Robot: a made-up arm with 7 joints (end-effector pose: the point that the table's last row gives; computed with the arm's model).
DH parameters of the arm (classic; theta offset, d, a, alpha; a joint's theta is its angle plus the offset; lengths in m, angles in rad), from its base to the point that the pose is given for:
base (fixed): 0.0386 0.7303 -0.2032 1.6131
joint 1: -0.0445 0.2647 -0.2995 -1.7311
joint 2: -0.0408 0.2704 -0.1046 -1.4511
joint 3: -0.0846 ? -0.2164 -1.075
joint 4: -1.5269 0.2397 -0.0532 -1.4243
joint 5: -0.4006 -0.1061 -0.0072 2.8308
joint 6: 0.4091 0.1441 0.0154 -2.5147
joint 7: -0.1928 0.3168 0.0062 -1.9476
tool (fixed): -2.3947 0.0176 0 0
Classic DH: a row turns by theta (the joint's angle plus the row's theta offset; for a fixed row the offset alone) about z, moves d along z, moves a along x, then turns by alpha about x.
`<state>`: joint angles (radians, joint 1 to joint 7).
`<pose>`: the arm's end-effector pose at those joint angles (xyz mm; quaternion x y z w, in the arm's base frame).
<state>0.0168 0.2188 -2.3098 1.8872 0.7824 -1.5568 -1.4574</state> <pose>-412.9 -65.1 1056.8 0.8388 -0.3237 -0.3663 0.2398</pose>
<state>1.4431 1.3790 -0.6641 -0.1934 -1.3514 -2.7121 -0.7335</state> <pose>-238.2 -285.2 -21.8 -0.2219 -0.5706 0.6601 0.4352</pose>
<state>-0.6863 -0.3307 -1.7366 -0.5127 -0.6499 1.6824 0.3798</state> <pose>-317.6 -142.7 967.5 0.4151 0.7176 0.4960 0.2583</pose>
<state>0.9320 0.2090 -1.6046 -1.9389 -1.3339 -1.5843 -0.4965</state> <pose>-394.7 127.1 753.7 0.4595 0.7467 -0.0416 0.4791</pose>
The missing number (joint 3, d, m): 0.1253
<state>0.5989 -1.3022 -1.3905 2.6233 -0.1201 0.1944 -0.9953</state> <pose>-45.6 -238.9 768.4 0.4724 0.3326 -0.6933 0.4307</pose>
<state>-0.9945 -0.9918 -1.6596 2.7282 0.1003 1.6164 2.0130</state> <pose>-222.8 -38.6 759.3 0.0204 0.0791 0.8911 0.4463</pose>
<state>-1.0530 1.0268 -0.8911 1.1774 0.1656 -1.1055 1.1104</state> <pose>-491.2 -85.5 1176.3 0.5017 0.6458 -0.5740 0.0412</pose>
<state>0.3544 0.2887 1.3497 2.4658 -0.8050 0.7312 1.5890</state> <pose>-943.5 -74.0 1095.4 0.8624 -0.1467 0.4594 0.1539</pose>
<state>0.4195 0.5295 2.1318 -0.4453 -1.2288 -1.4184 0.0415</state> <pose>-1085.1 -218.0 1039.1 -0.3475 0.6477 0.1934 0.6499</pose>
